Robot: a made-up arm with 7 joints.
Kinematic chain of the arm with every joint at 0, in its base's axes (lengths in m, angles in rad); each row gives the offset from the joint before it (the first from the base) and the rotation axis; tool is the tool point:
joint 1: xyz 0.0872 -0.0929 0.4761 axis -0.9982 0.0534 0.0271
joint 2: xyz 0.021 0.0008 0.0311 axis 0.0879 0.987 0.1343
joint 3: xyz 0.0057 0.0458 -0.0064 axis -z
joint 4: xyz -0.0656 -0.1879 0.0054 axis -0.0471 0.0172 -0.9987
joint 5: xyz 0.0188 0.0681 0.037 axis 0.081 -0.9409 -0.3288
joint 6: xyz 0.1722 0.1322 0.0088 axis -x
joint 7: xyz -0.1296 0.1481 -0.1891 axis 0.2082 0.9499 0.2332
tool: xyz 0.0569 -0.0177 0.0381
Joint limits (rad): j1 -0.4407..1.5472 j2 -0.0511..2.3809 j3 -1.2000..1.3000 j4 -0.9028..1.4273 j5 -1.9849..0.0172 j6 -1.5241..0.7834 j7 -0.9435..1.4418
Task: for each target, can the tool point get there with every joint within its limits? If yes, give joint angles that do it. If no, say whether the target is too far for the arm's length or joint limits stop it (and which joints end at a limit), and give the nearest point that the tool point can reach.
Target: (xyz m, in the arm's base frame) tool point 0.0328 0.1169 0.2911
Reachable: yes | joints 1.0942 0.5859 0.2503 -0.1704 -0.7995 -0.8556 -0.4579
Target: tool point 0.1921 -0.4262 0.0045
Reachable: no: joint limits stop it (at a limit: joint 1, joint 4, joint 5, joint 7) | nearest point 0.1809 -0.3759 0.0622 | short by 0.077 m
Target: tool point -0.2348 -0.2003 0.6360
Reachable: yes | joints 0.4273 0.1336 -0.6866 -0.3286 -1.6536 -0.4762 0.8823
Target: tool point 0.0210 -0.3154 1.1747
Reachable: no: joint limits stop it (at a limit: joint 1, joint 4, joint 5, joint 7) | nearest point 0.0393 -0.2652 1.0448 | short by 0.140 m
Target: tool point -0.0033 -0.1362 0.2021
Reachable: yes | joints 0.2853 1.0941 -0.5741 1.1913 -0.2592 0.4857 0.8816
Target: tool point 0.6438 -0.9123 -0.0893
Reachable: no: too far | nearest point 0.3331 -0.4985 0.2564 | short by 0.622 m
